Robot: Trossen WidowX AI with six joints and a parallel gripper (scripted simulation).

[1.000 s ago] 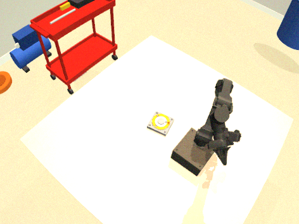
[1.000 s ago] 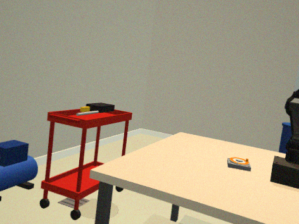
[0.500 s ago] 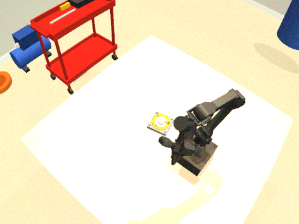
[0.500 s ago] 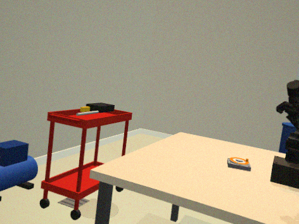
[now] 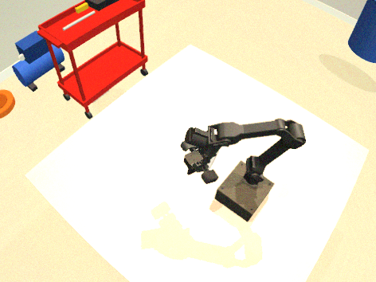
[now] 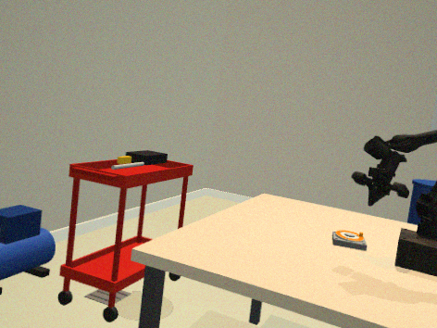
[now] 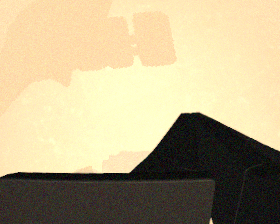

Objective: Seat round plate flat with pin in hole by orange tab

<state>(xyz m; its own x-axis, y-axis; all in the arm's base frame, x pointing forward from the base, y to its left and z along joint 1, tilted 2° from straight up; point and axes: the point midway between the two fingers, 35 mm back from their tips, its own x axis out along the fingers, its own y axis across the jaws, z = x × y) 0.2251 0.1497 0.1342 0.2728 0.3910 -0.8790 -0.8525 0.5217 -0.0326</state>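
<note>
Now: gripper tip 220 mm to the left of the square grey base, 180 mm above it and 30 mm short of it.
</note>
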